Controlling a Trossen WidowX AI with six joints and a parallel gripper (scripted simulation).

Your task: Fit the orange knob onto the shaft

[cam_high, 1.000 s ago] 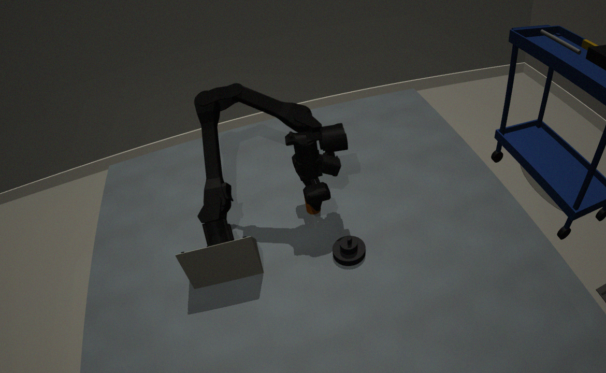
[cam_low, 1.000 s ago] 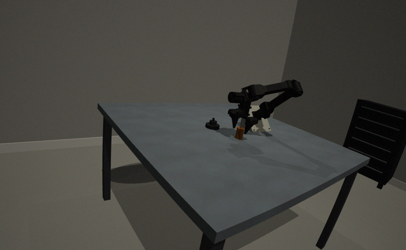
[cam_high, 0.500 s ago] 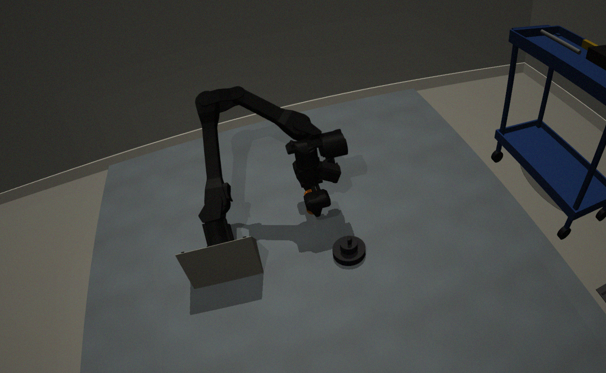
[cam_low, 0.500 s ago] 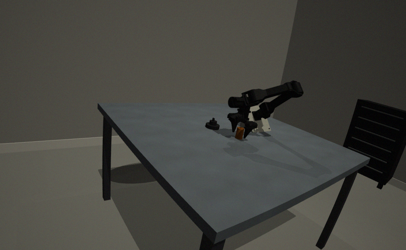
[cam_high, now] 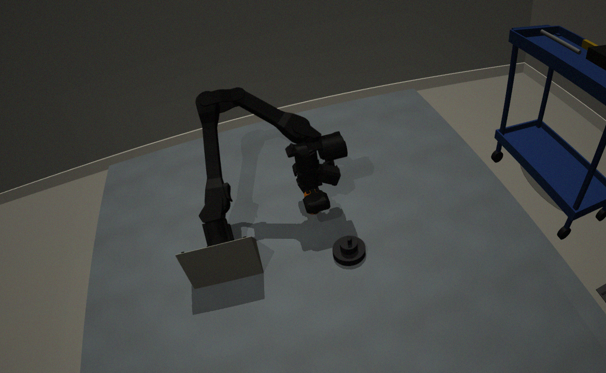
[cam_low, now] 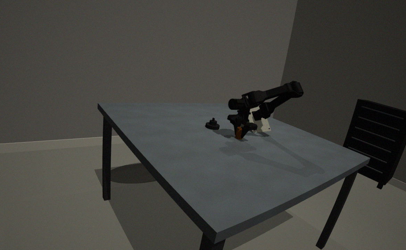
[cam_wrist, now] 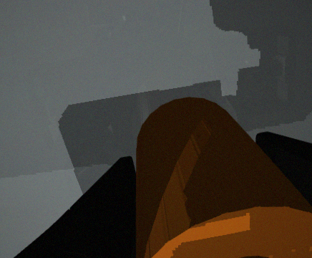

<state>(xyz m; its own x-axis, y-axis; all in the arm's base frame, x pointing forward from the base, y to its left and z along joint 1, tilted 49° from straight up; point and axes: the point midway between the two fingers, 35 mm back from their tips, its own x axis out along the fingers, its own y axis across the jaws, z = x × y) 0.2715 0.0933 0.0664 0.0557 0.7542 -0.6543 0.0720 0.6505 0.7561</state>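
The dark round pedestal is 4 cm ahead of my gripper tip, 19 cm to the right of it and 2 cm above it. Round my gripper tip: orange knob (2 cm above).
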